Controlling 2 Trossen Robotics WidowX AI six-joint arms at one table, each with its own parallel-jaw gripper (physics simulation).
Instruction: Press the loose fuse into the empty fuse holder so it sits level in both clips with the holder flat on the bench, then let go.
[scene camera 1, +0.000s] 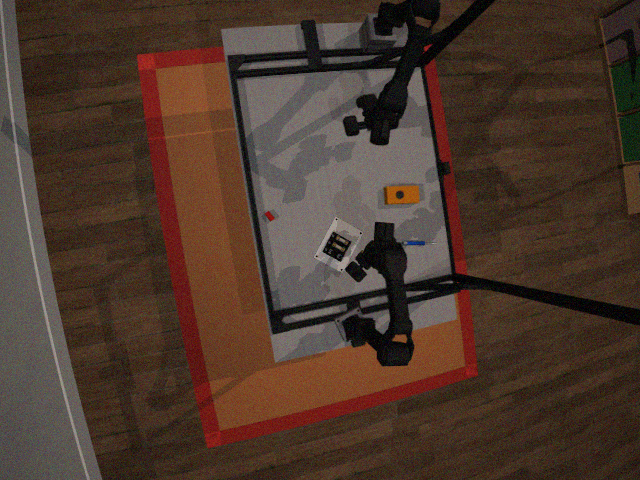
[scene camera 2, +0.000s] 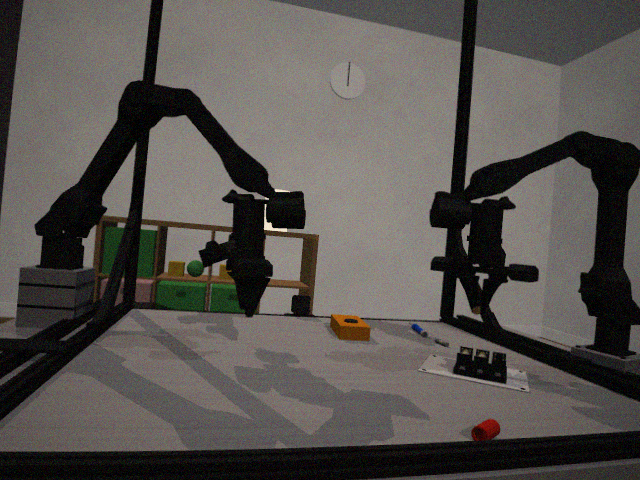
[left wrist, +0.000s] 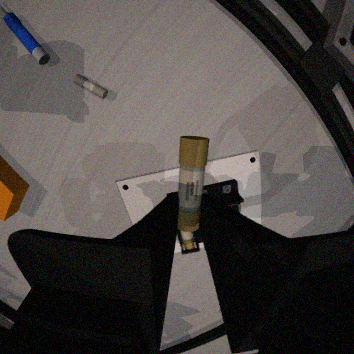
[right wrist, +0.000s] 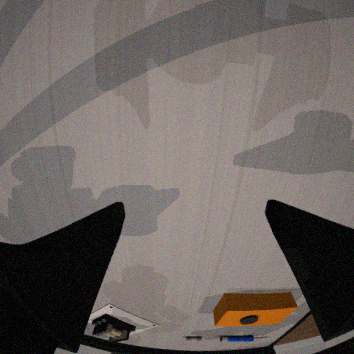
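Seen in the pictures: left gripper, fingertip midpoint: (scene camera 1: 363, 253) (scene camera 2: 478, 313) (left wrist: 187, 199); right gripper, fingertip midpoint: (scene camera 1: 362, 131) (scene camera 2: 245, 312) (left wrist: 15, 307) (right wrist: 196, 208); left arm's base, link origin: (scene camera 1: 352, 325) (scene camera 2: 610, 351); right arm's base, link origin: (scene camera 1: 382, 26) (scene camera 2: 60, 267).
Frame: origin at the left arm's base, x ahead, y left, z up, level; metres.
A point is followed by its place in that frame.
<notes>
The fuse holder is a black block (scene camera 1: 338, 245) (scene camera 2: 480, 365) (right wrist: 112, 330) on a white plate (scene camera 1: 353, 234) @(z -0.039, x 0.295, y -0.152 m) (scene camera 2: 434, 365) @(z -0.039, x 0.334, y -0.130 m) (left wrist: 150, 200) @(z -0.039, x 0.291, y -0.144 m) flat on the bench. Two of its three positions hold fuses; the position at the right in scene camera 2 is empty. My left gripper (scene camera 2: 478, 308) @(z 0.052, x 0.231, y -0.131 m) (left wrist: 187, 199) @(z 0.052, x 0.231, y -0.131 m) is shut on the loose fuse (left wrist: 192, 182) @(z 0.065, x 0.216, y -0.137 m), a clear tube with brass caps. It hangs above the bench, beyond the holder in scene camera 2; fingers and fuse hide most of the holder in the left wrist view. My right gripper (scene camera 2: 249, 312) @(z 0.021, x 0.622, y -0.323 m) (right wrist: 196, 208) @(z 0.021, x 0.622, y -0.323 m) is open and empty, above the bench away from the holder.
An orange box (scene camera 1: 408, 194) @(z -0.011, x 0.344, y -0.404 m) (scene camera 2: 350, 327) @(z -0.014, x 0.386, y -0.328 m) (right wrist: 255, 311) @(z -0.011, x 0.382, y -0.381 m), a blue-handled screwdriver (scene camera 1: 414, 242) @(z -0.028, x 0.164, y -0.359 m) (scene camera 2: 418, 329) @(z -0.030, x 0.171, y -0.351 m) (left wrist: 26, 37) @(z -0.027, x 0.164, y -0.346 m) and a small grey cylinder (scene camera 2: 441, 342) @(z -0.034, x 0.197, y -0.249 m) (left wrist: 90, 86) @(z -0.031, x 0.194, y -0.248 m) lie on the bench. A red cylinder (scene camera 1: 269, 215) @(z -0.022, x 0.486, y 0.101 m) (scene camera 2: 485, 429) @(z -0.024, x 0.496, y 0.110 m) lies near the bench edge. Black frame bars border the bench.
</notes>
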